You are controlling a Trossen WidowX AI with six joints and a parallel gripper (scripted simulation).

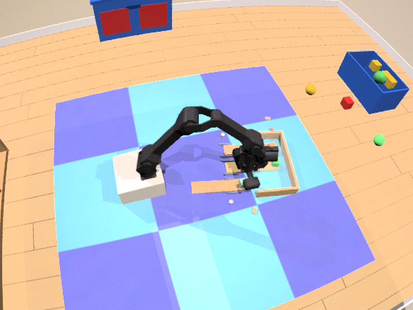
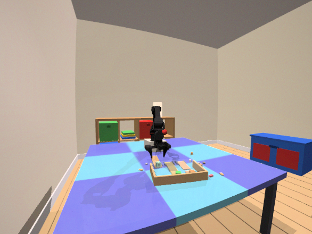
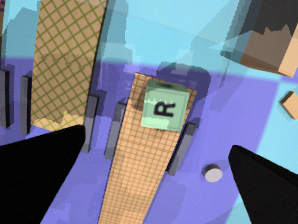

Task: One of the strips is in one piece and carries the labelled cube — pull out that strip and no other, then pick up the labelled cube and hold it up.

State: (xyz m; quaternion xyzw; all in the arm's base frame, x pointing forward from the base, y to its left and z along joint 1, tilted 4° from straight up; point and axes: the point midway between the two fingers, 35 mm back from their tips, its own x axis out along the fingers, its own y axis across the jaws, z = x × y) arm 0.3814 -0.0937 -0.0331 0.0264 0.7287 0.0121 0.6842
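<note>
Right now the pale green labelled cube is 10 mm ahead of my gripper tip and 40 mm below it.
</note>
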